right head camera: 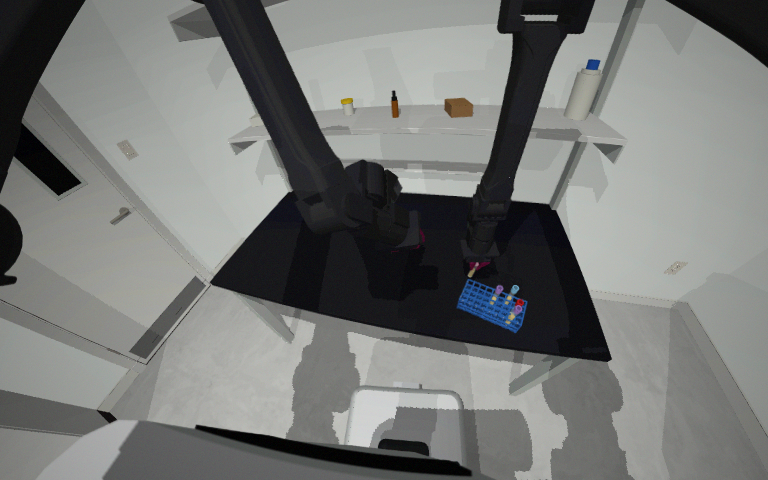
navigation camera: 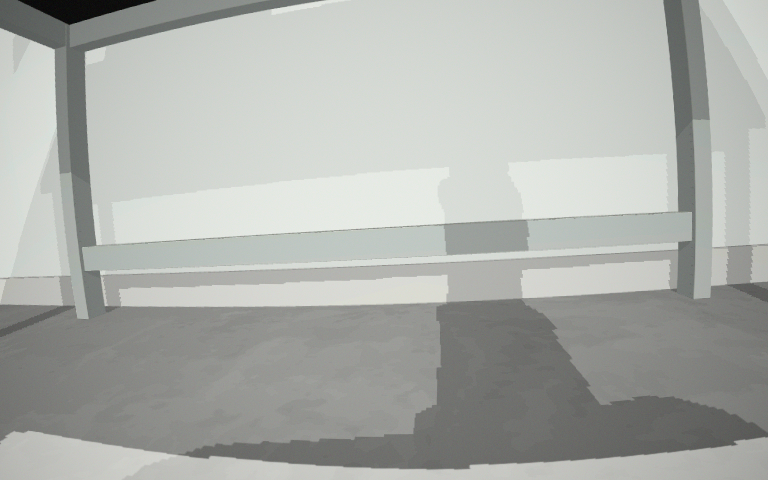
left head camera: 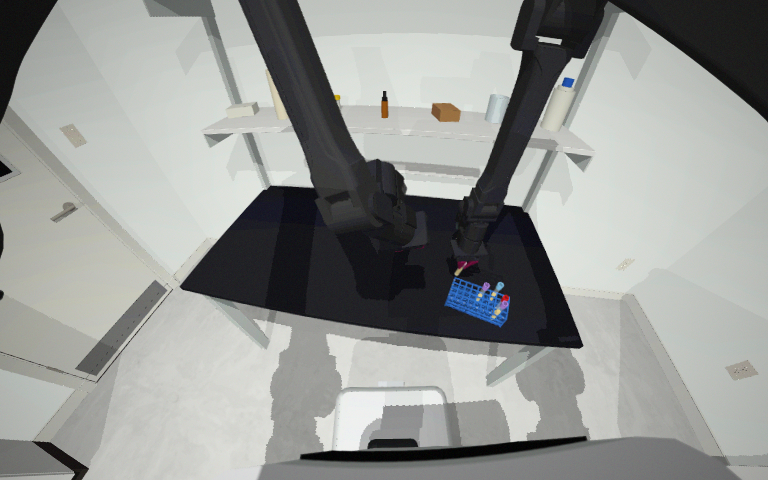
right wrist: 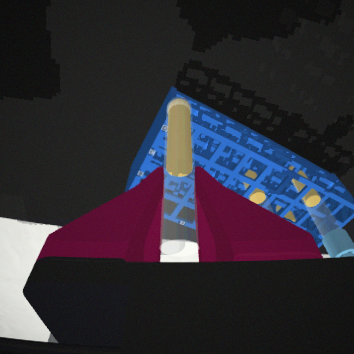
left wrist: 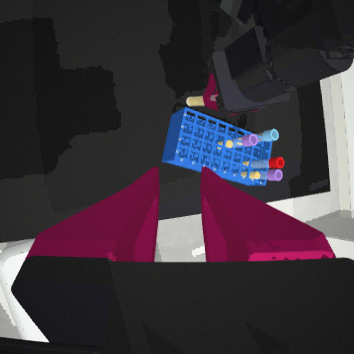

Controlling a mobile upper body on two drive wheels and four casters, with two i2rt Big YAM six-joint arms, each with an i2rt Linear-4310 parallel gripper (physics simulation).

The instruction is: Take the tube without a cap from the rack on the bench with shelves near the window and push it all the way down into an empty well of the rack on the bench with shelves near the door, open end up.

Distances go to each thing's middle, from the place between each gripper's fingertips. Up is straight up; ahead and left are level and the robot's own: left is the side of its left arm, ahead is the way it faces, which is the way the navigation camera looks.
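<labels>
As for the clear uncapped tube (right wrist: 178, 228), my left hand is 80 mm short of it and 170 mm to the left of it, and 220 mm above it.
The clear uncapped tube is 10 mm below my right hand. Going by its middle, the tube is nearer to my right hand than to my left hand.
</labels>
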